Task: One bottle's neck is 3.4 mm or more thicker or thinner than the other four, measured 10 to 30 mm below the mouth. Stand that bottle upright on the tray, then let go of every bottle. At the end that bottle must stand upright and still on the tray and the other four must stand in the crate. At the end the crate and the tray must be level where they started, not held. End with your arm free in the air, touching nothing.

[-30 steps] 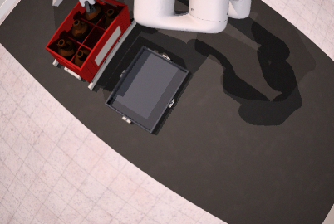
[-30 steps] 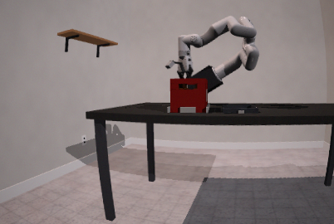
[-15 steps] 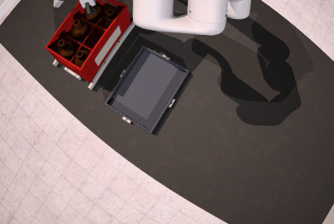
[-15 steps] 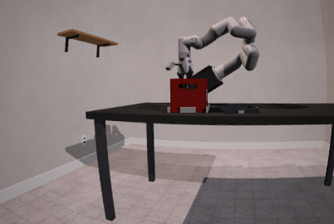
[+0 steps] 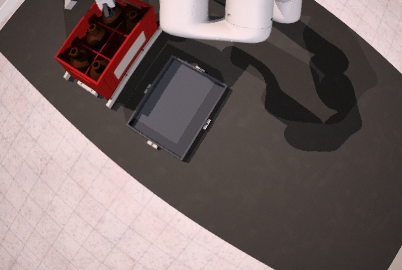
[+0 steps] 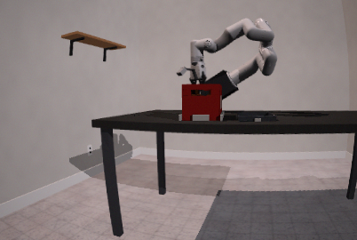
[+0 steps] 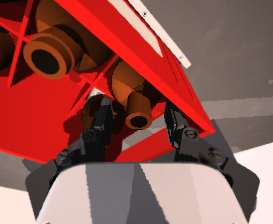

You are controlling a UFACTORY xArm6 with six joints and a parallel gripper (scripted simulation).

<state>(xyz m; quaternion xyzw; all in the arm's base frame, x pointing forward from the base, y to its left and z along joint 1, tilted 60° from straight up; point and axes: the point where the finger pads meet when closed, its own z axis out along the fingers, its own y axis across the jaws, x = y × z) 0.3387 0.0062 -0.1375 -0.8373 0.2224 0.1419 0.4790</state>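
Now: the red crate 7 cm ahead of my hand, 6 cm to the left of it and 7 cm below it. Round my hand: dark flat tray: 5 cm ahead, 35 cm to the left, 15 cm below.
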